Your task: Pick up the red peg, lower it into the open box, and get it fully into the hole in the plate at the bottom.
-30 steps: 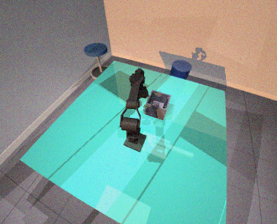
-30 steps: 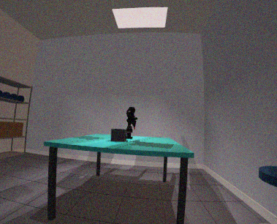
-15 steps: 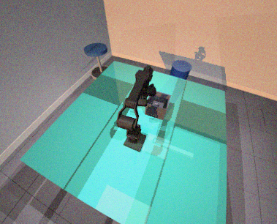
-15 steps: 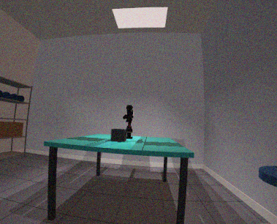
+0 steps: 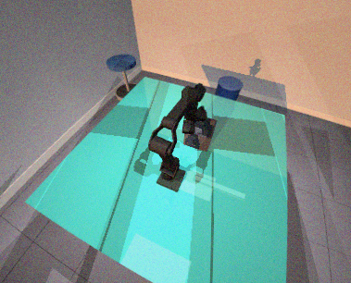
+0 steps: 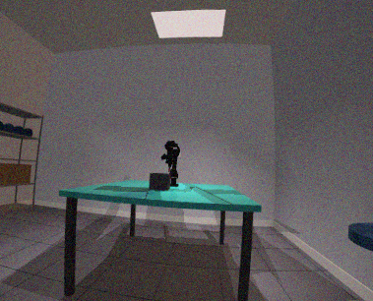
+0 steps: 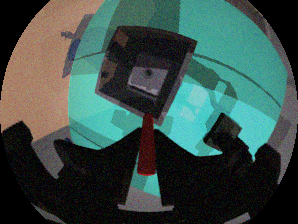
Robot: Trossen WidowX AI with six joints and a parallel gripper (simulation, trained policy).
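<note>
My gripper tip is 14 cm above the grey plate, 7 cm to the left of it and 6 cm short of it. From my gripper tip the other things lie so: red peg: 1 cm above.
</note>
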